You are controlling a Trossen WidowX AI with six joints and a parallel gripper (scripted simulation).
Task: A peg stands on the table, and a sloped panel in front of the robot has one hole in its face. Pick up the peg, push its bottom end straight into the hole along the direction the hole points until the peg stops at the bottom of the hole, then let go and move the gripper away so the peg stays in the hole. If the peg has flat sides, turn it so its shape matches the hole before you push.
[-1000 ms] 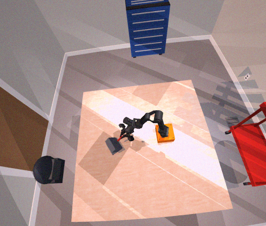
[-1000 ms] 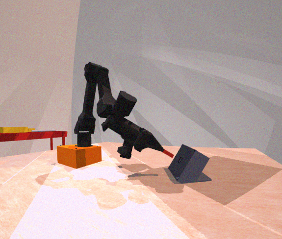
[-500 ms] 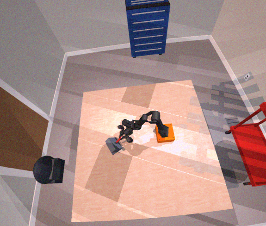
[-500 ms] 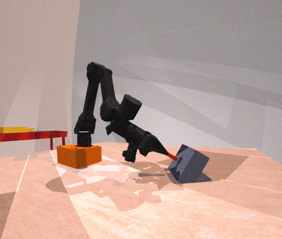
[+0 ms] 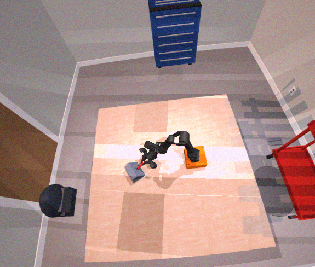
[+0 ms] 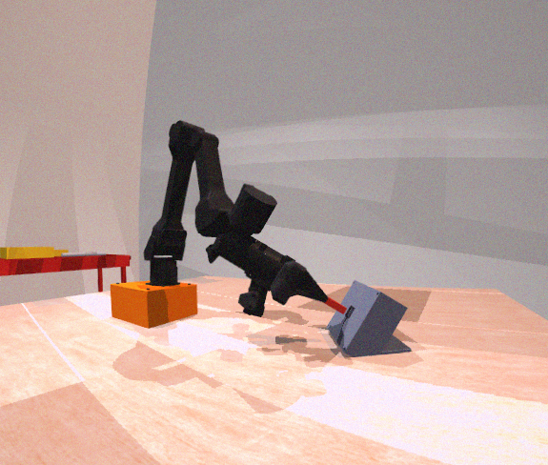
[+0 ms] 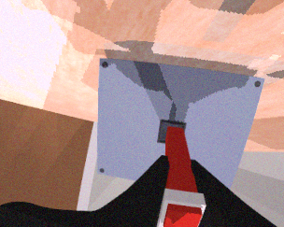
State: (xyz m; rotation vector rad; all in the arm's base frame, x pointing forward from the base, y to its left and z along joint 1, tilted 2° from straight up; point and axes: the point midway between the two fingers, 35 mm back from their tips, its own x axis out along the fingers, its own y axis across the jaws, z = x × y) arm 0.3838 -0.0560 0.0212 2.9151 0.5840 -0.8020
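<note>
The grey sloped panel is 60 mm ahead of my gripper tip, 40 mm below it and 20 mm to the left of it. Round my gripper tip: red square-sided peg 10 mm to the right, 10 mm behind, 10 mm above.
</note>
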